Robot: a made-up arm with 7 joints. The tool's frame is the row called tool. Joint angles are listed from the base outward. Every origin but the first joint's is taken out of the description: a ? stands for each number. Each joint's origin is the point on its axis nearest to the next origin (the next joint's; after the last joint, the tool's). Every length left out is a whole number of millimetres.
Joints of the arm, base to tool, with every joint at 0 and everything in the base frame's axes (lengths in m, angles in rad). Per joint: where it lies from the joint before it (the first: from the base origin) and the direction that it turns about. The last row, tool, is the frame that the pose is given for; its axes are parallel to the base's.
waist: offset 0 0 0.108 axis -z
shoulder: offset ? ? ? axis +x
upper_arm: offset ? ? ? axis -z
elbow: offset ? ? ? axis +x
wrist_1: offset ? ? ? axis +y
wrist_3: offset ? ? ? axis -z
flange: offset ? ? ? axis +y
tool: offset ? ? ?
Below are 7 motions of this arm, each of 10 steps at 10 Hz.
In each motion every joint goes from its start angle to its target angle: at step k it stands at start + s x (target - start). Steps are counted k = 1, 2, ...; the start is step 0. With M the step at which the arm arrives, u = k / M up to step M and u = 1 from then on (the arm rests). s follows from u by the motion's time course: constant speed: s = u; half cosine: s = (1 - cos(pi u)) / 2; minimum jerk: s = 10 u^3 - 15 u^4 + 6 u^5.
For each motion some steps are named. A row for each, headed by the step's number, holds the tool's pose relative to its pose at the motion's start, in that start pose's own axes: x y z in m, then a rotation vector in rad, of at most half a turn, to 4 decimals.
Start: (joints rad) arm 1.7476 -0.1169 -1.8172 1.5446 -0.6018 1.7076 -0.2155
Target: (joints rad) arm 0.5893 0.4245 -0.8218 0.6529 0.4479 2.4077 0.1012
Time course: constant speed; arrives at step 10
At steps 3, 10:
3: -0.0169 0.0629 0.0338 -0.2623 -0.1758 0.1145
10: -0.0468 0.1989 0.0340 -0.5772 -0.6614 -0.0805

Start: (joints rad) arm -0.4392 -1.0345 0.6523 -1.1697 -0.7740 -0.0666 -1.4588
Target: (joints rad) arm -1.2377 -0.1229 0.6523 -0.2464 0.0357 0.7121 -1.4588
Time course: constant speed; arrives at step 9
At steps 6, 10:
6: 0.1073 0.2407 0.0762 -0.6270 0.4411 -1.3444
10: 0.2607 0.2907 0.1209 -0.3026 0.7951 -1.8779

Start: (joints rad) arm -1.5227 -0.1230 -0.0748 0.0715 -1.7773 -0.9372 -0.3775
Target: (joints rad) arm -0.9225 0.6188 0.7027 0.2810 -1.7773 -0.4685 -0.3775
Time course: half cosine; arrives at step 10
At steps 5, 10:
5: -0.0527 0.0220 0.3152 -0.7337 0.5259 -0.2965
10: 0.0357 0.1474 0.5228 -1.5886 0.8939 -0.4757

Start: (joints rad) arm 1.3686 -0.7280 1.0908 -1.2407 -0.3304 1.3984 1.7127
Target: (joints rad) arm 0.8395 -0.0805 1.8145 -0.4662 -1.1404 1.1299 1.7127
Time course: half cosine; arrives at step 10
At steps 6, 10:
6: 0.2438 -0.0096 0.0929 0.0307 0.6876 0.3543
10: 0.3283 -0.0301 0.0542 0.1276 0.8715 0.4675

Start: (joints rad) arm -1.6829 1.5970 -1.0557 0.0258 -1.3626 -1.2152 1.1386
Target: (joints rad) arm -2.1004 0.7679 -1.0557 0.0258 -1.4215 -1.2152 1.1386
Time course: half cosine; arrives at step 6
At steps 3, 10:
3: 0.0334 0.0151 -0.0345 0.1475 0.1310 0.3867
10: 0.0799 0.0542 -0.0732 0.2804 0.1780 0.7984

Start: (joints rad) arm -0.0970 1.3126 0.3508 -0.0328 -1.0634 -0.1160 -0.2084
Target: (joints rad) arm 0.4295 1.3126 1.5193 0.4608 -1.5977 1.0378 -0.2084
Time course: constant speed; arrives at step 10
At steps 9, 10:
9: 0.1549 -0.1407 0.1299 -0.8986 -1.3904 -1.7704
10: 0.1442 -0.1610 0.1827 -0.9445 -1.6308 -1.9053

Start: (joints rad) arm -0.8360 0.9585 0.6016 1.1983 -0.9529 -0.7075 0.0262
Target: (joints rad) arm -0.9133 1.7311 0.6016 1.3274 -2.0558 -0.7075 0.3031
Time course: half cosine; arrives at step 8
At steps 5, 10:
5: -0.0127 0.0597 -0.1027 -0.4724 -0.1544 -0.6298
10: -0.0364 0.0704 -0.1143 -0.7519 -0.1252 -0.9049

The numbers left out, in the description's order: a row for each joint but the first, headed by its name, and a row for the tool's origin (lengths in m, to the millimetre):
shoulder: 0.169 -0.077 0
upper_arm: 0 -0.018 -0.002
elbow: 0.032 0.074 0
wrist_1: 0 -0.251 0.195
wrist_3: -0.079 0 -0.18
flange: 0.035 0.061 0
tool: -0.204 0 0.021

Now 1 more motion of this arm.
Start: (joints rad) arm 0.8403 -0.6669 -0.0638 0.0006 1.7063 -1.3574 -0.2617
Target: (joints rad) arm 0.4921 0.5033 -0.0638 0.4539 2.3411 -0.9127 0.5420
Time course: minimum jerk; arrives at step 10
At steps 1, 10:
1: -0.0035 -0.0043 0.0042 0.0044 0.0116 0.0087
10: 0.3371 -0.4823 0.4580 -0.1739 1.8648 0.9692

